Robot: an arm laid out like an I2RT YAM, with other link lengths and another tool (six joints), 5 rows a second.
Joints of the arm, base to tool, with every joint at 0 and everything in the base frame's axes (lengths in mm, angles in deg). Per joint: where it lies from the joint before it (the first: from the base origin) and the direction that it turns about. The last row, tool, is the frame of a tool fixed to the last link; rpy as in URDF.
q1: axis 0 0 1 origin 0 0 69.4
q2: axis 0 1 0 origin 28 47.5 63.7
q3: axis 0 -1 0 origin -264 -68.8 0
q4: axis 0 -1 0 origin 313.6 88.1 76.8
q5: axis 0 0 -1 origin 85.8 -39.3 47
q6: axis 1 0 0 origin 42.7 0 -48.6
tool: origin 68 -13 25 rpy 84.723 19.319 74.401
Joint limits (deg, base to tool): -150..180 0..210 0..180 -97..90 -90..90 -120..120
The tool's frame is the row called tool.
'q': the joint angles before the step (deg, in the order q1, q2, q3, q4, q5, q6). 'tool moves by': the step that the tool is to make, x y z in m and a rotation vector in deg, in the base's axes. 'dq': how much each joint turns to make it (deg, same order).
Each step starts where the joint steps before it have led.
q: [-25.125 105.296 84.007 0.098 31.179 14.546]
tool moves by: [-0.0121 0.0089 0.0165 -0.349 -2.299 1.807]
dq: [0.003 -4.315 -3.195 1.109 -1.921 0.001]
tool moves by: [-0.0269 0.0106 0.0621 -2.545 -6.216 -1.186]
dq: [0.000 -7.129 -0.234 -0.555 1.049 0.743]
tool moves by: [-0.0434 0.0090 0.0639 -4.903 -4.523 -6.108]
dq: [-0.227 -7.204 0.040 -0.030 6.199 -1.860]
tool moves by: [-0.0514 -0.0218 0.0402 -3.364 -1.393 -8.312]
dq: [-4.633 -4.391 0.725 -0.637 3.804 -2.710]
